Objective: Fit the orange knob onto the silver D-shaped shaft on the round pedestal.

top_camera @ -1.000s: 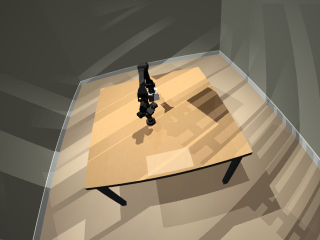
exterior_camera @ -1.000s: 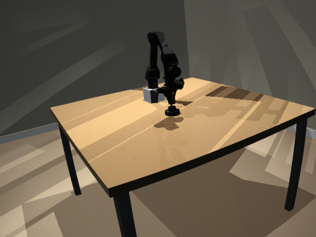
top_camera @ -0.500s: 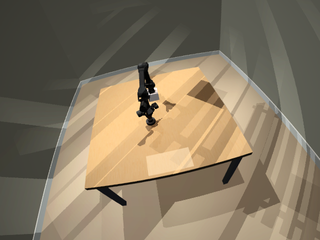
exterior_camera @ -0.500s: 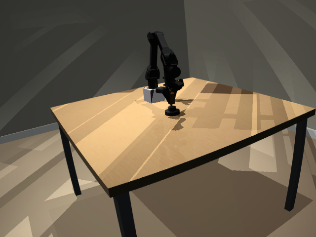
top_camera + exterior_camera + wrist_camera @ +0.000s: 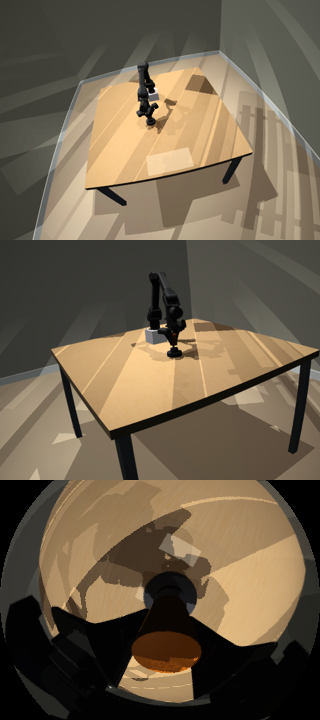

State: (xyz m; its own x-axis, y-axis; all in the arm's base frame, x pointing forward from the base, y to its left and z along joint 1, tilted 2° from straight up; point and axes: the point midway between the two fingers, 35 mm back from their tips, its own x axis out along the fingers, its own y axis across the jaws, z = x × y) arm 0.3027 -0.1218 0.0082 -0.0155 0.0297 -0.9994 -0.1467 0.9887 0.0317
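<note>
The orange knob is 3 cm above my gripper tip. The rest, counted from my gripper tip: round pedestal (4 cm below).
</note>
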